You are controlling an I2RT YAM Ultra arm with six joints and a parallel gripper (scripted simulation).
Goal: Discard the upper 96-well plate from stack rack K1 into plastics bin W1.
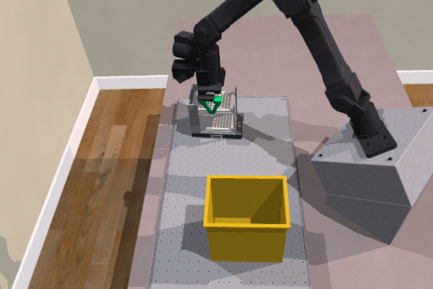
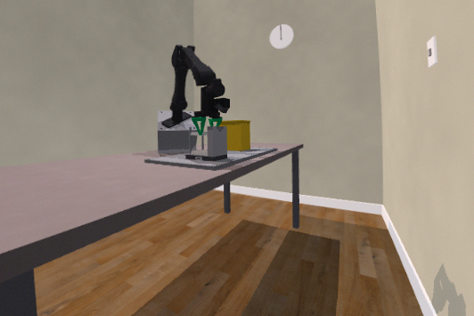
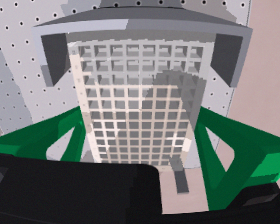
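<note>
The rack wall lies 7 cm ahead of my hand, 1 cm to the right of it and 3 cm below it. The rest, counted from my hand: yellow plastics bin W1 (4 cm behind, 40 cm to the left, 2 cm below).
</note>
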